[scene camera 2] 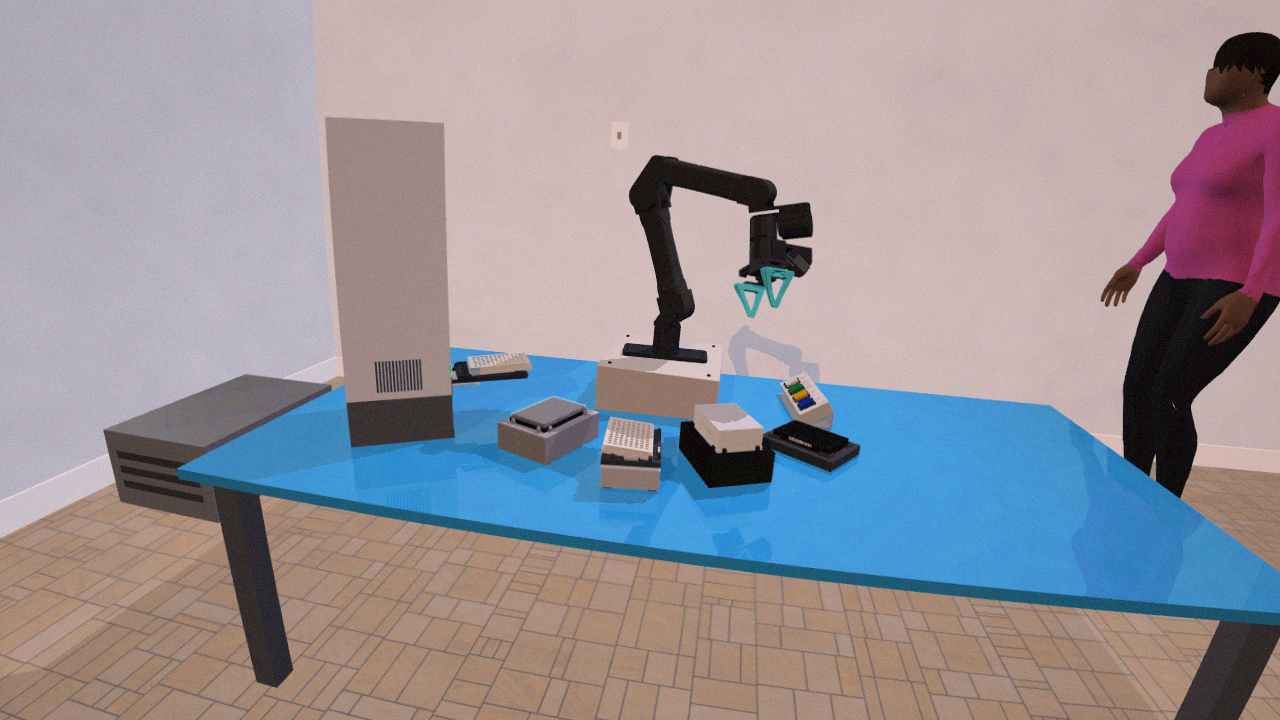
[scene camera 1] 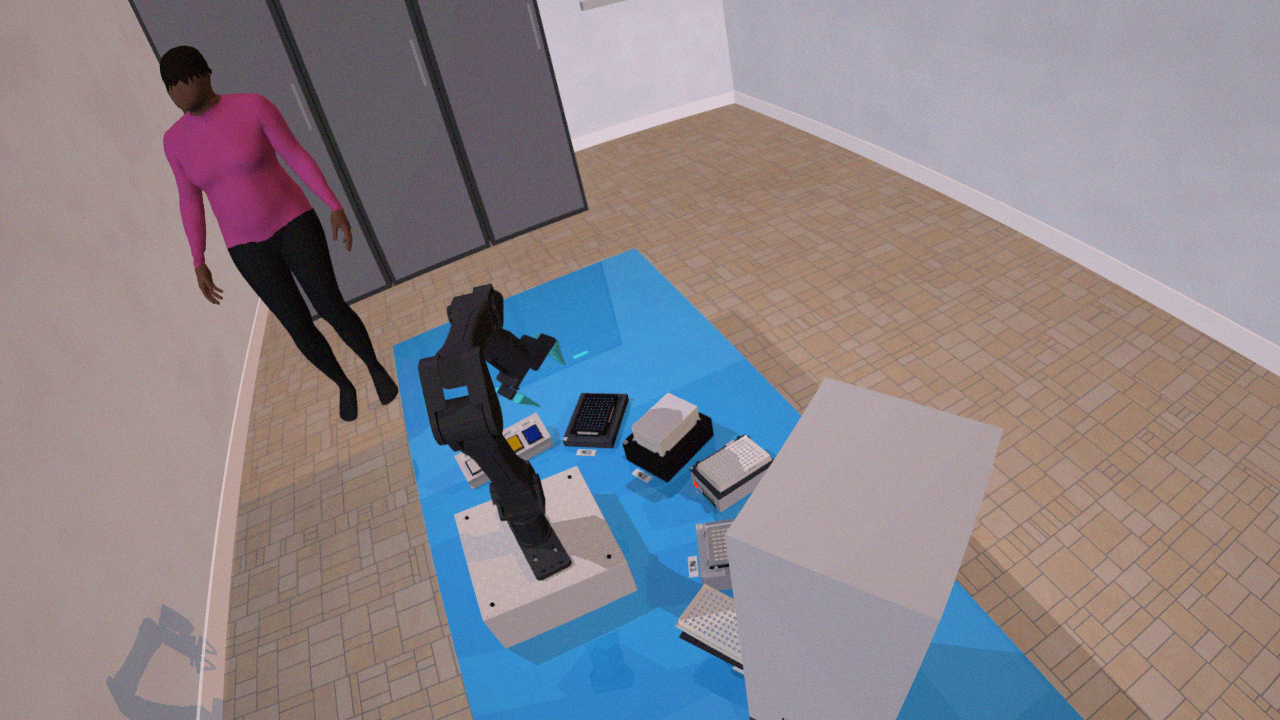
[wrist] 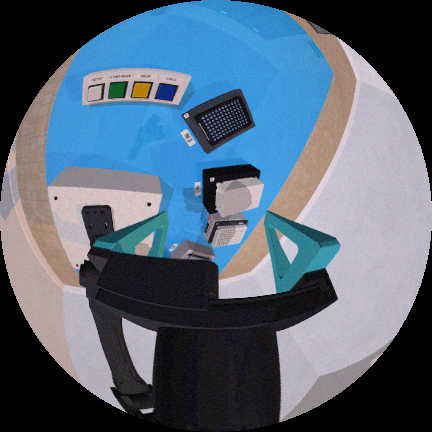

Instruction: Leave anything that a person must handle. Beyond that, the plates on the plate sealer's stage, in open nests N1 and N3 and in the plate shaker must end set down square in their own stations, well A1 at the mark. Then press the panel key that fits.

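Labels:
My gripper: visible in scene camera 2 (762, 312), scene camera 1, wrist view. Same spot on my gripper: (scene camera 1: 552, 348) and (wrist: 276, 292).

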